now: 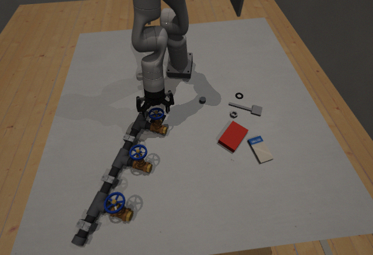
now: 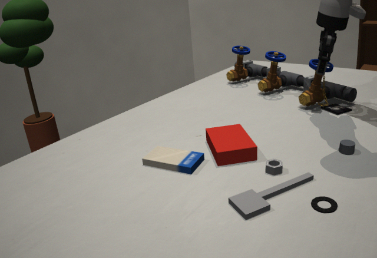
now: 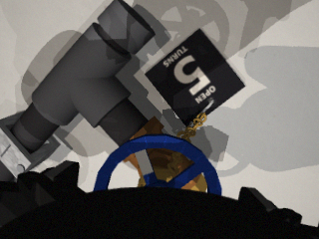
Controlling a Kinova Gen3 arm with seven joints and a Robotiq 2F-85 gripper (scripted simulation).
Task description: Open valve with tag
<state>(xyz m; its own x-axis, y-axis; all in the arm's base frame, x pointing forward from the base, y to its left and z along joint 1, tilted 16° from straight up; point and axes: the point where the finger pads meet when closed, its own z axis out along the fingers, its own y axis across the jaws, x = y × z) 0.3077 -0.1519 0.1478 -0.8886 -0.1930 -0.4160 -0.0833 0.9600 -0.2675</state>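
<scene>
The black tag lies 12 cm below my hand and 4 cm behind it. Also, from my hand: red block (31 cm to the left, 13 cm ahead, 11 cm below); then small grey cylinder (23 cm to the left, 11 cm below, 10 cm behind); then grey paddle-shaped tool (44 cm to the left, 12 cm below).
</scene>
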